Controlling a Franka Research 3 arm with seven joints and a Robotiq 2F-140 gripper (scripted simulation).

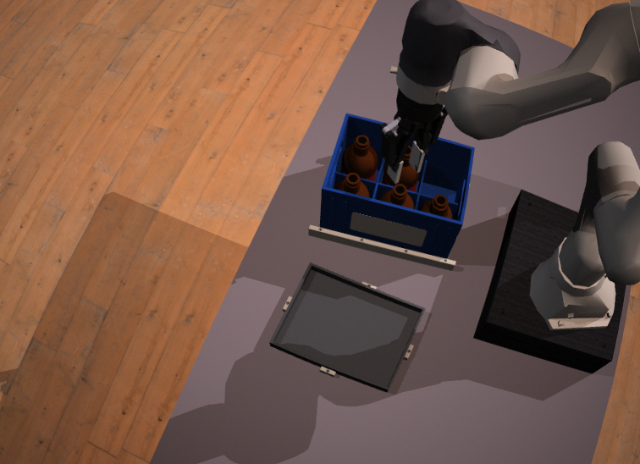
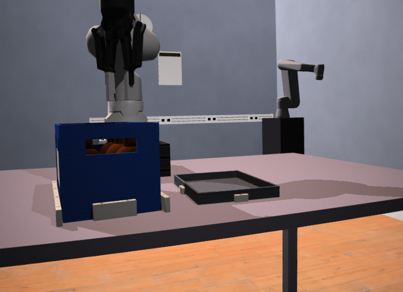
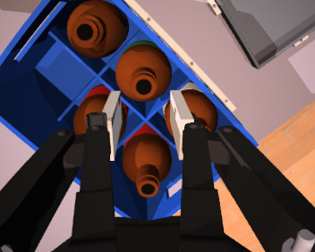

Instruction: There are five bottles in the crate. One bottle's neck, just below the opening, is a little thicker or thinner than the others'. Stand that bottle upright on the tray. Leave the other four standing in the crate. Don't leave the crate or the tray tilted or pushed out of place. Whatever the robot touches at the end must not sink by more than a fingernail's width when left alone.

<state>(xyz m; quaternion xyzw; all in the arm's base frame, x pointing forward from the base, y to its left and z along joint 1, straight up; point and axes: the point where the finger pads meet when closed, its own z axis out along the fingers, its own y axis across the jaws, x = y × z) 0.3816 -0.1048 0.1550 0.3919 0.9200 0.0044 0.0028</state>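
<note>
My gripper is now 17 cm above the crate and 5 cm to the left of it. Also, from my hand: bottle 17 cm below, 8 cm behind; then dark tray 24 cm to the left, 24 cm below, 3 cm ahead.
</note>
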